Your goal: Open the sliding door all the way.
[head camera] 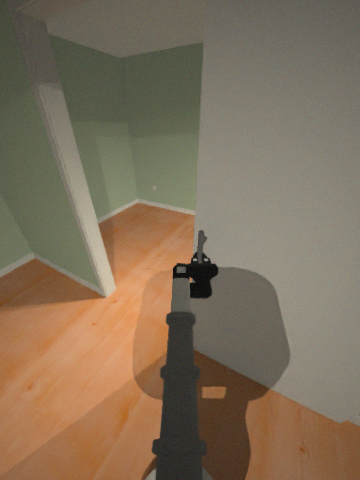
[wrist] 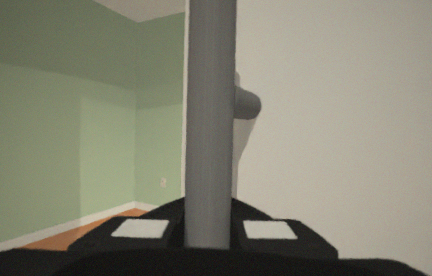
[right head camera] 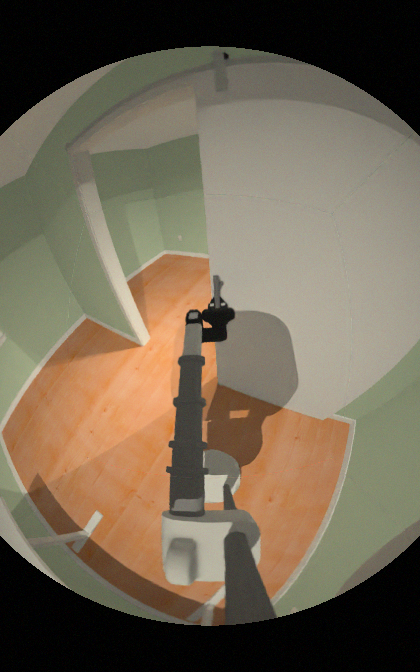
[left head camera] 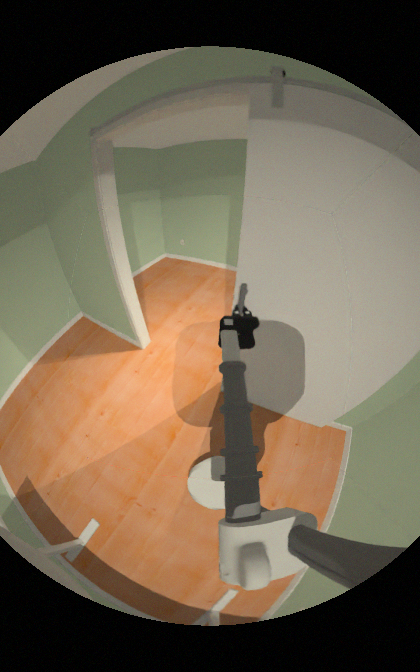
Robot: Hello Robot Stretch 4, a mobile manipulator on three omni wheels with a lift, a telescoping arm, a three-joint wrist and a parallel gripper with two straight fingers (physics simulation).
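Frame: origin at the robot's base, x ahead, y left, z up, level; millimetres.
Seen in the pictures: robot's base, link origin: (right head camera: 212, 475) (left head camera: 215, 481).
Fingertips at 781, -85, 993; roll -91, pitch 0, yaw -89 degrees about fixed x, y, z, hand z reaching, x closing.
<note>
Pixels of each thing's top centre, then the offset from my fingertips to it, as dx, dy, dz. "spot": a spot on its surface instead.
- grey upright bar handle, surface spot: (wrist: 210, 125) (right head camera: 216, 292) (head camera: 200, 248) (left head camera: 242, 300) spot: -38, -1, +58
- white door post, surface spot: (left head camera: 114, 230) (right head camera: 101, 235) spot: +593, +833, +272
The sliding door (head camera: 280, 175) (left head camera: 300, 225) (right head camera: 280, 225) (wrist: 350, 140) is a large light grey panel covering the right part of the doorway. The doorway stands open left of the door's edge. The grey upright bar handle (head camera: 201, 244) (left head camera: 243, 296) (right head camera: 216, 289) (wrist: 210, 125) is near that edge, and a round stub shows beside it in the wrist view. My black gripper (head camera: 200, 259) (left head camera: 242, 311) (right head camera: 217, 302) (wrist: 208, 215) is shut on the handle, with one side of the gripper left and one right of the bar. The far ends of the fingers are hard to make out.
The white door post (head camera: 75, 175) (left head camera: 114, 230) (right head camera: 102, 235) borders the opening on the left, with a green room beyond. An overhead rail with a hanger bracket (left head camera: 277, 87) (right head camera: 220, 72) runs above the door. A green wall (left head camera: 390, 450) (right head camera: 395, 440) stands at the right.
</note>
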